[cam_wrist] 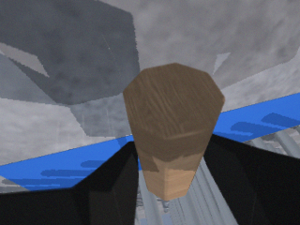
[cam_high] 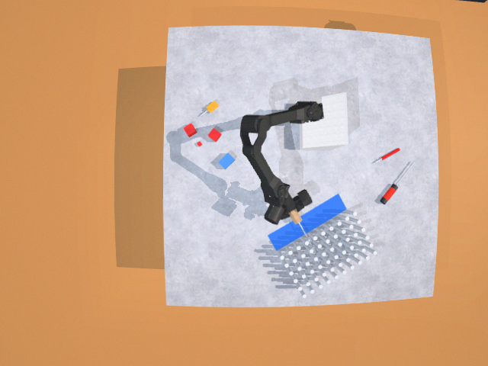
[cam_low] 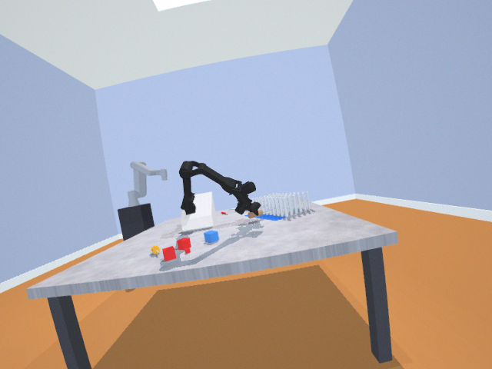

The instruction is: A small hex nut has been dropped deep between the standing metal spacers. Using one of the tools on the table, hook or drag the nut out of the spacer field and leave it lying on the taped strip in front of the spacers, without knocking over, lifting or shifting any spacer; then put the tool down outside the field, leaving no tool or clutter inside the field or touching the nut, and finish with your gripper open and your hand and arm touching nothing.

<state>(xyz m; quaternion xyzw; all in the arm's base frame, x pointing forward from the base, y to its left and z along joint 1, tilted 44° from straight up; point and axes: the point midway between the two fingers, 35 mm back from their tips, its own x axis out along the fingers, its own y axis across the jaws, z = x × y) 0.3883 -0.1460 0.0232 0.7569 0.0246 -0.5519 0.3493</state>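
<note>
Now: gripper tip 50 mm short of the blue taped strip, 70 mm to the right of it and 30 mm above it. The rest, counted from my gripper tip: hex nut 220 mm ahead, 110 mm to the left, 30 mm below; then blue cube 240 mm behind, 270 mm to the right, 10 mm below; then hook tool 90 mm ahead, 40 mm to the left.
</note>
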